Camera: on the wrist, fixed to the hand. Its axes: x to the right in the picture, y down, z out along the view.
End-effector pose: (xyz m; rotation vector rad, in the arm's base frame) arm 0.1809 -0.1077 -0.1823 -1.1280 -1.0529 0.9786
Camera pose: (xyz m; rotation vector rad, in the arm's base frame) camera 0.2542 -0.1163 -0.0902 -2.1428 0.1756 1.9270
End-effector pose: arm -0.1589 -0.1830 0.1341 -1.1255 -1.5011 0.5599
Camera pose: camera -0.1313 -0.2211 0.2423 -2.2947 -0.1795 1.3285
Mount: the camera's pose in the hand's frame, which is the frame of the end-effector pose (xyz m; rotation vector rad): 0.0213 -0.0973 -0.0633 -0.1344 0.1863 1.6008
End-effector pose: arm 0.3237 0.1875 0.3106 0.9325 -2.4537 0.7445
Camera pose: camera 0.3885 0.1541 0.4034 -1.3260 -2.5868 0.9361
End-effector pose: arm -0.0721 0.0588 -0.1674 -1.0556 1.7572 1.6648
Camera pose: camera 0.0034 -0.0029 -0.2339 -0.3336 -1.8357 -1.5740
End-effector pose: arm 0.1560 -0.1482 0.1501 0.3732 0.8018 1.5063
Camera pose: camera 0.1825 -0.1508 0.0351 -0.8266 -0.4250 -2.8976
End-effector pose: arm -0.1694 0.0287 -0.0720 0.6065 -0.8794 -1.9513
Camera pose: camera -0.1865 0.0233 -0.1886 -0.0949 -0.6915 -0.4680
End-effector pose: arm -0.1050 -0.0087 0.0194 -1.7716 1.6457 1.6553
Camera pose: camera 0.0017 -0.0338 -0.0243 0.1721 -1.9901 -1.1241
